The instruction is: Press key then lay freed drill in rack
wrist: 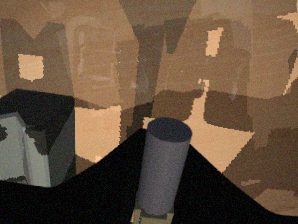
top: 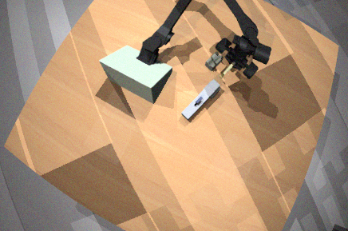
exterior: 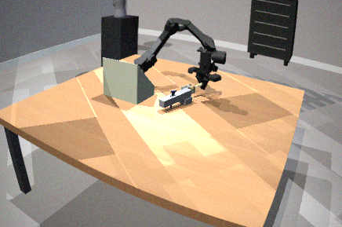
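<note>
The grey rack is 80 mm behind my gripper tip, 20 mm to the right of it and 20 mm below it. Also, from my gripper tip: drill: 40 mm to the right, 30 mm above, 10 mm behind; dark blue key: 220 mm to the right, 50 mm behind, 20 mm above.
</note>
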